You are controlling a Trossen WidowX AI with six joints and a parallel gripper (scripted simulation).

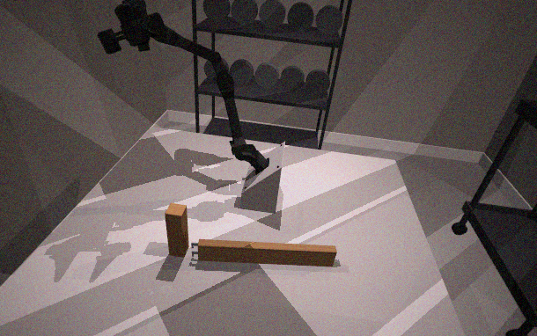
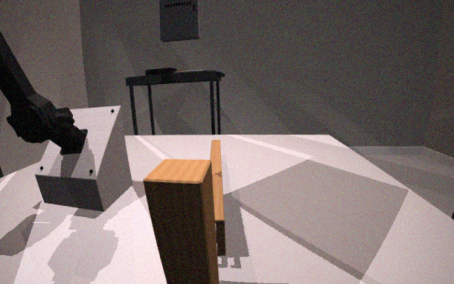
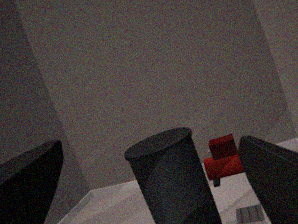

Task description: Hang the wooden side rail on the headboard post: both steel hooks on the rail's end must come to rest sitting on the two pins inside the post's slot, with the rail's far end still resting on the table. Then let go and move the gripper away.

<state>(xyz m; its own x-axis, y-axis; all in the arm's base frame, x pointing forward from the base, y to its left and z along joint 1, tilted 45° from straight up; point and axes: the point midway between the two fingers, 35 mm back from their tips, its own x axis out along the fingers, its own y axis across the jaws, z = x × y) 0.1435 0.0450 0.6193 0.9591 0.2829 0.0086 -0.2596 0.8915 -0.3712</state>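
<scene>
My gripper tip is 550 mm above the headboard post, 190 mm short of it and 160 mm to the right of it.
</scene>
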